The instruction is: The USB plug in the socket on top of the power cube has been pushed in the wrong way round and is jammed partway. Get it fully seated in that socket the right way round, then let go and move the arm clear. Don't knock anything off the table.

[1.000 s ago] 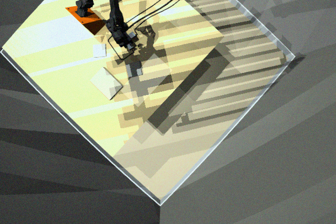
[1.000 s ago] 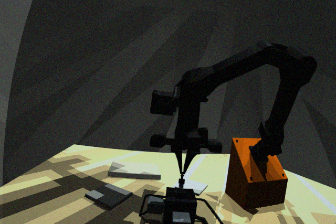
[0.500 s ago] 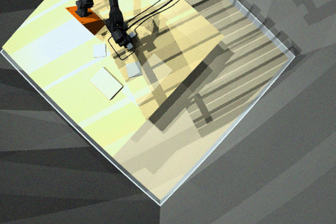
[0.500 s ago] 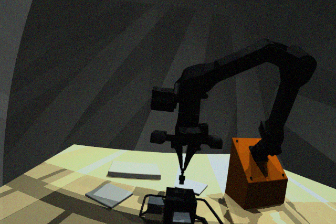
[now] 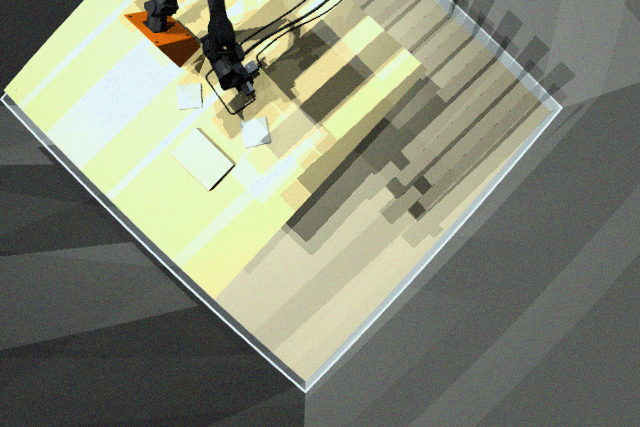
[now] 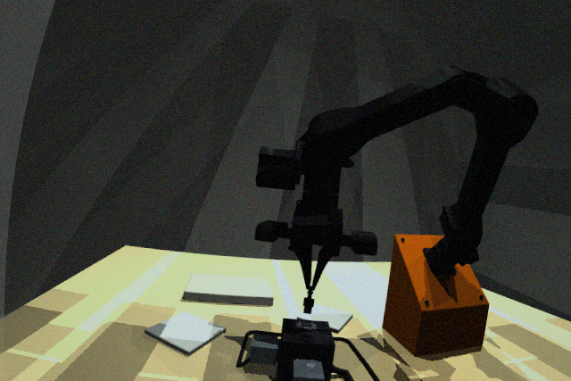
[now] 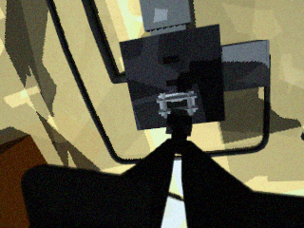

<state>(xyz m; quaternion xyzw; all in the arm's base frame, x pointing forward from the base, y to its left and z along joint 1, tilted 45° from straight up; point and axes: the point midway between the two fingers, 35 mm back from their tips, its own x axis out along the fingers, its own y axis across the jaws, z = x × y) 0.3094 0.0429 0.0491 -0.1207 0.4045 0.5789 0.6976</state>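
The dark USB plug is 20 mm below my gripper tip. Round my gripper tip: plate (200 mm ahead, 130 mm below, 90 mm to the right).
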